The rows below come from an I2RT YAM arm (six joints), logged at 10 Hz.
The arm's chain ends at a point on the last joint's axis. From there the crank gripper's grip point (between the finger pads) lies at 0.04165 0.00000 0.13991 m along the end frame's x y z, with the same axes.
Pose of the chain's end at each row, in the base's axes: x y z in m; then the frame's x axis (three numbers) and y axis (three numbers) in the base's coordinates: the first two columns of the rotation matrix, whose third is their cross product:
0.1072, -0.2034, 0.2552, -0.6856, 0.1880, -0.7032, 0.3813, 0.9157, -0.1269
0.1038, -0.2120, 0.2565, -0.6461, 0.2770, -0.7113, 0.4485, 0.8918, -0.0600
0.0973, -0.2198, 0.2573, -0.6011, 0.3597, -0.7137, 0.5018, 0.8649, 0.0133
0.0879, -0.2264, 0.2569, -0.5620, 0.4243, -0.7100, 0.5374, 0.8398, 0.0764
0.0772, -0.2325, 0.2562, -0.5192, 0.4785, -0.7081, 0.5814, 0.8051, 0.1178
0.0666, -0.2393, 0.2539, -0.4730, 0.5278, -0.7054, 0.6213, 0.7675, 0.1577
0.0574, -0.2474, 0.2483, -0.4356, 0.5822, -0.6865, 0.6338, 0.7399, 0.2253
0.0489, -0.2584, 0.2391, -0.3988, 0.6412, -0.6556, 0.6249, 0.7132, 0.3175
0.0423, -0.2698, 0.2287, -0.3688, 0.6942, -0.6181, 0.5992, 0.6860, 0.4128
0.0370, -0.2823, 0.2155, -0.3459, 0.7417, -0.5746, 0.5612, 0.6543, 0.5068
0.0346, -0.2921, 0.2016, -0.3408, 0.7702, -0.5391, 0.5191, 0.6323, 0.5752
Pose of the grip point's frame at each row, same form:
0.1654, -0.2453, 0.1280, -0.6856, 0.1880, -0.7032, 0.3813, 0.9157, -0.1269
0.1633, -0.2505, 0.1289, -0.6461, 0.2770, -0.7113, 0.4485, 0.8918, -0.0600
0.1593, -0.2538, 0.1296, -0.6011, 0.3597, -0.7137, 0.5018, 0.8649, 0.0133
0.1525, -0.2561, 0.1294, -0.5620, 0.4243, -0.7100, 0.5374, 0.8398, 0.0764
0.1432, -0.2616, 0.1293, -0.5192, 0.4785, -0.7081, 0.5814, 0.8051, 0.1178
0.1343, -0.2682, 0.1278, -0.4730, 0.5278, -0.7054, 0.6213, 0.7675, 0.1577
0.1287, -0.2703, 0.1230, -0.4356, 0.5822, -0.6865, 0.6338, 0.7399, 0.2253
0.1262, -0.2713, 0.1159, -0.3988, 0.6412, -0.6556, 0.6249, 0.7132, 0.3175
0.1264, -0.2714, 0.1094, -0.3688, 0.6942, -0.6181, 0.5992, 0.6860, 0.4128
0.1278, -0.2720, 0.1017, -0.3459, 0.7417, -0.5746, 0.5612, 0.6543, 0.5068
0.1301, -0.2717, 0.0931, -0.3408, 0.7702, -0.5391, 0.5191, 0.6323, 0.5752

